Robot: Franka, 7 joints.
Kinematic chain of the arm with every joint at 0, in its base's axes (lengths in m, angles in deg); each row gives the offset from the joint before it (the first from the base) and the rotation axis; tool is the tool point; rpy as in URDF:
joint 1: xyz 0 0 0.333 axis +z
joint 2: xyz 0 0 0 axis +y
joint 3: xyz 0 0 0.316 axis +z
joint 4: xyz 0.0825 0 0 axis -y
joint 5: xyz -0.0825 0 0.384 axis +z
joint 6: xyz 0 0 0 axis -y
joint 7: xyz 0.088 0 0 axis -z
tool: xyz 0 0 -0.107 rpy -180 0 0
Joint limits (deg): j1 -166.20..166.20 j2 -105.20..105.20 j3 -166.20..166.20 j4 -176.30..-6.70 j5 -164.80..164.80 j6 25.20..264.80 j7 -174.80..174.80
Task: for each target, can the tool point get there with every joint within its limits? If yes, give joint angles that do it. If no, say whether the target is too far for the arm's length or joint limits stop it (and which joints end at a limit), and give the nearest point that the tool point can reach.
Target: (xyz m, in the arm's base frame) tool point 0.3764 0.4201 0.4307
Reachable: yes | joints 125.65 0.39 -80.69 -125.22 -60.96 155.22 66.60
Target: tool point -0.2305 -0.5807 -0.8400
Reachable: no: too far | nearest point -0.1673 -0.4214 -0.3328 | short by 0.535 m
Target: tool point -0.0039 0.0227 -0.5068
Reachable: no: joint limits stop it (at a limit: joint 2) | nearest point -0.0157 0.0914 -0.3254 | short by 0.194 m
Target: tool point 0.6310 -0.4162 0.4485
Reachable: yes | joints -48.35 51.22 11.38 -61.35 -66.43 209.61 -91.62
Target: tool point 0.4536 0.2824 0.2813
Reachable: yes | joints -40.01 77.73 67.79 -131.12 -58.29 213.35 -140.22
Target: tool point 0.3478 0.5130 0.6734
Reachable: yes | joints 129.20 26.24 -93.06 -87.86 50.37 118.19 -65.32
